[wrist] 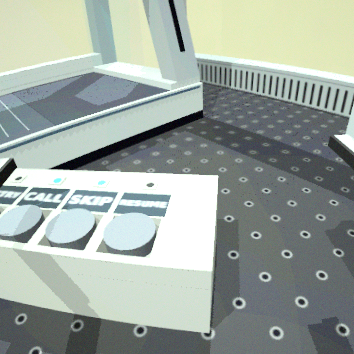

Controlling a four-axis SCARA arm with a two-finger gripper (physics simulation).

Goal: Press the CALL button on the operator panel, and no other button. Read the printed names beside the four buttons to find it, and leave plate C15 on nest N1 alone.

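Places are measured from the arm's base along level axes (x down, y ahead, z right), in metres.
Pixels of known places: gripper, fingertip midpoint: (170, 131).
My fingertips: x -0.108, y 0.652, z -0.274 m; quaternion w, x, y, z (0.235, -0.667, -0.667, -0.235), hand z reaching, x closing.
Observation:
For each thing: its top centre in the pictures, then the offset to it from my fingertips. "pt": a spot on its surface instead. Level surfaces: height alone.
- white operator panel, top centre: (60, 199) dx +0.039, dy -0.041, dz -0.048 m
- CALL, top centre: (43, 196) dx +0.042, dy -0.048, dz -0.062 m
- SKIP, top centre: (89, 199) dx +0.042, dy -0.028, dz -0.039 m
- blurred RESUME, top centre: (142, 203) dx +0.042, dy -0.009, dz -0.016 m
- grey round CALL button, top centre: (18, 218) dx +0.039, dy -0.065, dz -0.048 m
- SKIP button, top centre: (69, 224) dx +0.039, dy -0.046, dz -0.025 m
- RESUME button, top centre: (128, 229) dx +0.039, dy -0.026, dz -0.002 m
- slotted white rail, surface spot: (280, 75) pt dx +0.058, dy +0.351, dz -0.146 m
- dark floor, surface height: dx +0.095 m
The white operator panel (192, 225) fills the lower left of the wrist view. Printed names on it read CALL (43, 197), SKIP (91, 201), a blurred RESUME (143, 204), and a cut-off name ending in TRY at the left edge. In front of these names stand the grey round CALL button (20, 222), the SKIP button (71, 227) and the RESUME button (130, 232); the fourth button is out of view. My gripper (170, 131) is wide open and empty, one fingertip at each side edge, the left one over the panel's back left. Plate C15 and nest N1 do not show.
Small lights by CALL and SKIP are cyan; those by the other two names are dark. A white-walled tray-like station (150, 120) with uprights stands behind the panel. A slotted white rail (280, 75) runs along the back right. The dark floor (260, 225) has ringed holes.

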